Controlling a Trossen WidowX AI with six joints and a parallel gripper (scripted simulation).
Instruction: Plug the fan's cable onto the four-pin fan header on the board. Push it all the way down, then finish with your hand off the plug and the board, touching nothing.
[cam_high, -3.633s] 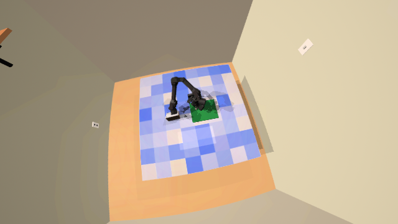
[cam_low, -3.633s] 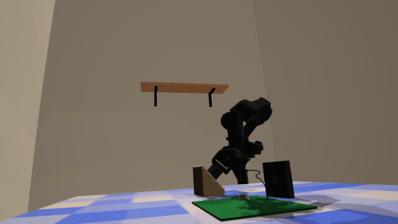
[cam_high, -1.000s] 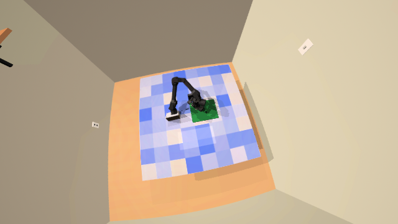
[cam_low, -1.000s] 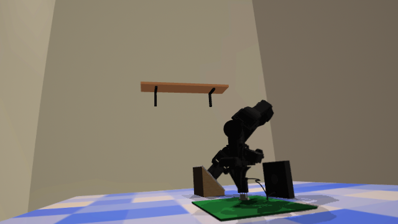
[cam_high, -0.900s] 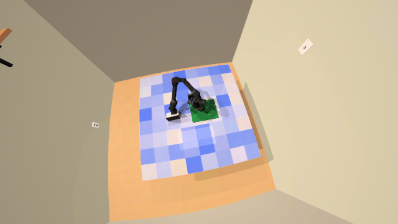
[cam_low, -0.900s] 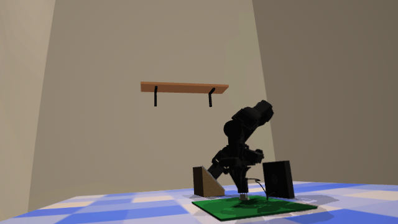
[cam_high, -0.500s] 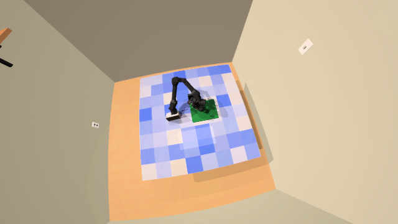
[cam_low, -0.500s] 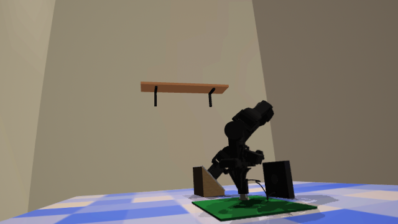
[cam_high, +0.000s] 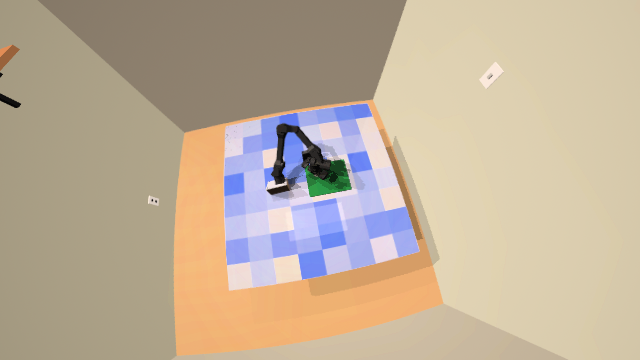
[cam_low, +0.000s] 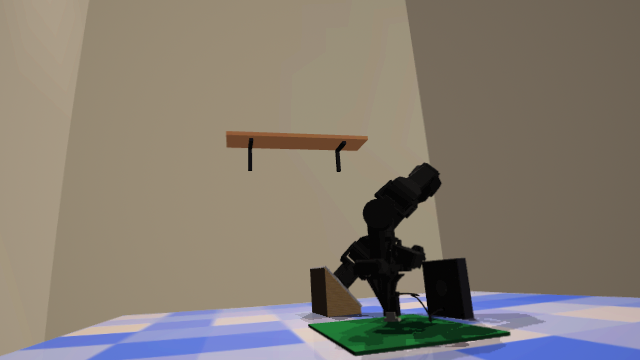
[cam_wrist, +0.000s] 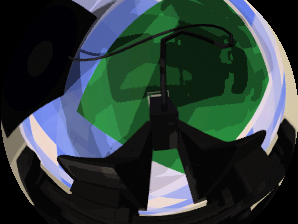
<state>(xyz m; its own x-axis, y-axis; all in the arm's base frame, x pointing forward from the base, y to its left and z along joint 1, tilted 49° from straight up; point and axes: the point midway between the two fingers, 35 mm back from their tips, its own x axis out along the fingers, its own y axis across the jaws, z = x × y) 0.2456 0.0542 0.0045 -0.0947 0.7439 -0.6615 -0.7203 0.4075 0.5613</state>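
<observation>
The fan cable plug lies 1 cm to the left of my gripper tip and 1 cm above it. From my gripper tip the other things lie so: green board 9 cm ahead, 4 cm below, 3 cm to the right; black fan 14 cm to the left, 3 cm above, 1 cm behind.
</observation>
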